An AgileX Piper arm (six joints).
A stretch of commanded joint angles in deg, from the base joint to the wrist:
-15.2, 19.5, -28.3, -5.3, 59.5, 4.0
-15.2, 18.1, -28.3, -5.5, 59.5, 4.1
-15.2, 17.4, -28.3, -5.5, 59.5, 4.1
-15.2, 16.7, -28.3, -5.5, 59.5, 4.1
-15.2, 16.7, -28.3, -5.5, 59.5, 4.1
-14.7, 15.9, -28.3, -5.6, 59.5, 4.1
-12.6, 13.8, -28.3, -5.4, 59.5, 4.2
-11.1, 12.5, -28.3, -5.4, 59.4, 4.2
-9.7, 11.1, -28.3, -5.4, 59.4, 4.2
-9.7, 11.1, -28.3, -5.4, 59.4, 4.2
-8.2, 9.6, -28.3, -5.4, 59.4, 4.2
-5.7, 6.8, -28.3, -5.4, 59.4, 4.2
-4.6, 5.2, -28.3, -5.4, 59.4, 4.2
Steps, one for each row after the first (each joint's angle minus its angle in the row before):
0.0, -1.4, 0.0, -0.2, 0.0, 0.1
0.0, -0.7, 0.0, 0.0, 0.0, 0.0
0.0, -0.7, 0.0, 0.0, 0.0, 0.0
0.0, 0.0, 0.0, 0.0, 0.0, 0.0
0.5, -0.8, 0.0, -0.1, 0.0, 0.0
2.1, -2.1, 0.0, 0.2, 0.0, 0.1
1.5, -1.3, 0.0, 0.0, -0.1, 0.0
1.4, -1.4, 0.0, 0.0, 0.0, 0.0
0.0, 0.0, 0.0, 0.0, 0.0, 0.0
1.5, -1.5, 0.0, 0.0, 0.0, 0.0
2.5, -2.8, 0.0, 0.0, 0.0, 0.0
1.1, -1.6, 0.0, 0.0, 0.0, 0.0

